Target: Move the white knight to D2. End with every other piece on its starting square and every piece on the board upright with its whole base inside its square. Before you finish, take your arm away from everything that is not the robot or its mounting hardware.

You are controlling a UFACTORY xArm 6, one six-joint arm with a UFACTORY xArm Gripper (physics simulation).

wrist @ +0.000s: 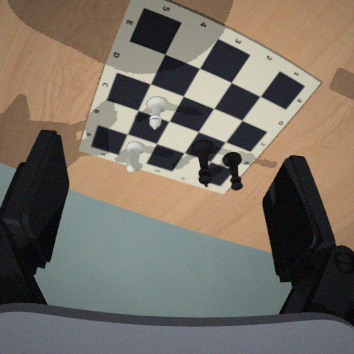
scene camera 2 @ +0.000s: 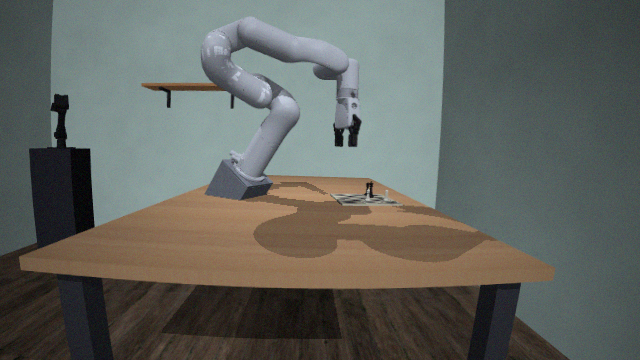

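Where they show: gripper, fingertip midpoint: (wrist: 172,167) (scene camera 2: 345,146); arm's base, link origin: (scene camera 2: 248,171).
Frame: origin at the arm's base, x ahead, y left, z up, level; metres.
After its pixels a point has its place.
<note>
The chessboard (scene camera 2: 345,201) {x 0.327, y -0.158, z -0.089 m} (wrist: 322,82) {x 0.328, y 0.016, z -0.089 m} lies on the table. In the wrist view a white piece with a narrow pointed top (wrist: 156,106) {x 0.414, y -0.147, z -0.077 m} stands on C4, and another white piece with a broader head (wrist: 133,155) {x 0.486, y -0.156, z -0.070 m} stands on A4. I cannot tell for certain which is the knight. A taller black piece (wrist: 203,160) {x 0.460, y -0.077, z -0.061 m} stands on B2 and a smaller black piece (wrist: 233,167) {x 0.468, y -0.033, z -0.068 m} on B1. All look upright. D2 (wrist: 237,101) {x 0.388, y -0.062, z -0.089 m} is a dark square with no piece on it. My gripper (scene camera 2: 346,145) {x 0.318, y -0.158, z 0.102 m} (wrist: 172,167) {x 0.318, y -0.158, z 0.102 m} is open and empty, high above the board's left side in the scene view.
The wooden table (scene camera 2: 200,260) {x -0.099, y -0.609, z -0.095 m} extends around the board. The arm's grey base block (scene camera 2: 227,182) {x -0.077, y -0.032, z -0.038 m} is at its left edge. A wall shelf (scene camera 2: 185,87) is behind the arm. A dark pedestal (scene camera 2: 52,195) with a black device (scene camera 2: 61,120) stands left of the table.
</note>
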